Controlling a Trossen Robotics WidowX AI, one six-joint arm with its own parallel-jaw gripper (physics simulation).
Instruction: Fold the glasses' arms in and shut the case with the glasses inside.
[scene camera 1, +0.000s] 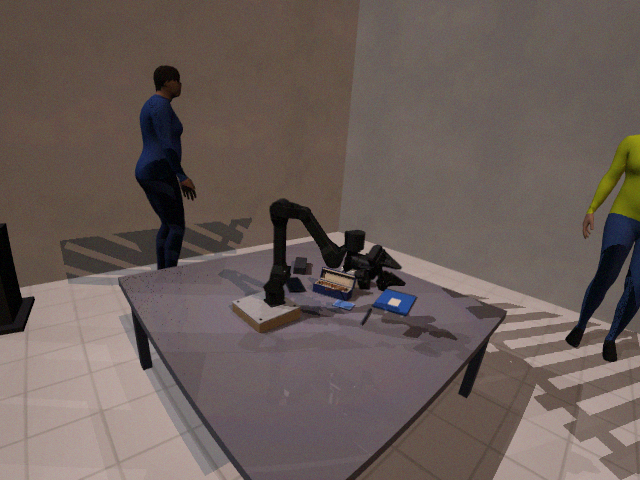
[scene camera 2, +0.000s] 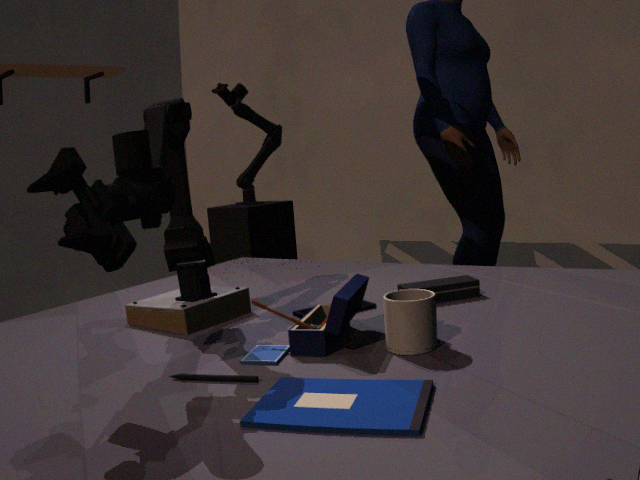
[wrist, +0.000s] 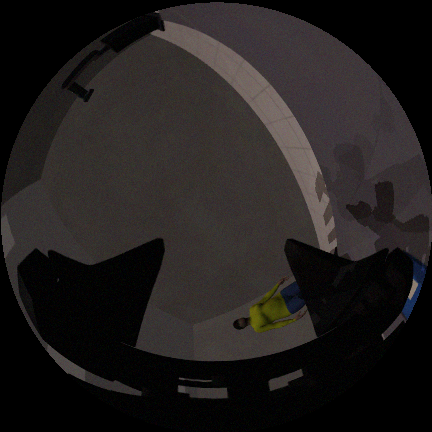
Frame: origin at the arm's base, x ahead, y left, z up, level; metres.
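Where they show: gripper, between the fingertips: (scene camera 1: 403, 276) (scene camera 2: 42, 214) (wrist: 226, 245); arm's base, origin of its link: (scene camera 1: 274, 301) (scene camera 2: 196, 297).
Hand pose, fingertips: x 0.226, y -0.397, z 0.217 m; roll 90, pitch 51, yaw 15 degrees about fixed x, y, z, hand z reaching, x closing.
Each offset is from my fingertips to the centre of the thing.
A dark blue glasses case (scene camera 1: 326, 290) (scene camera 2: 308, 342) stands on the table with its lid (scene camera 1: 338, 274) (scene camera 2: 348, 305) tilted up and open. The brown glasses @[dx +0.036, dy +0.405, dz -0.222 m] (scene camera 1: 333, 287) (scene camera 2: 319, 326) lie in the case. In scene camera 2, one thin brown arm of the glasses (scene camera 2: 279, 313) sticks up and out over the case's edge, toward the robot base. Whether the other arm is folded is too small to tell. My gripper (scene camera 1: 402, 273) (scene camera 2: 43, 215) (wrist: 226, 245) is open and empty. It is raised above the table, apart from the case, and points sideways. The case does not show in the wrist view.
A beige mug @[dx +0.235, dy +0.469, dz -0.218 m] (scene camera 2: 410, 322) stands behind the lid. A light blue card @[dx +0.059, dy +0.316, dz -0.263 m] (scene camera 1: 343, 304) (scene camera 2: 265, 354), a dark pen @[dx +0.074, dy +0.192, dz -0.260 m] (scene camera 1: 366, 316) (scene camera 2: 217, 378) and a blue notebook @[dx +0.289, dy +0.225, dz -0.261 m] (scene camera 1: 385, 299) (scene camera 2: 382, 403) lie nearby. A dark box @[dx +0.122, dy +0.747, dz -0.248 m] (scene camera 1: 300, 265) (scene camera 2: 449, 289) and a dark flat object @[dx -0.020, dy +0.580, dz -0.261 m] (scene camera 1: 295, 284) also lie on the table.
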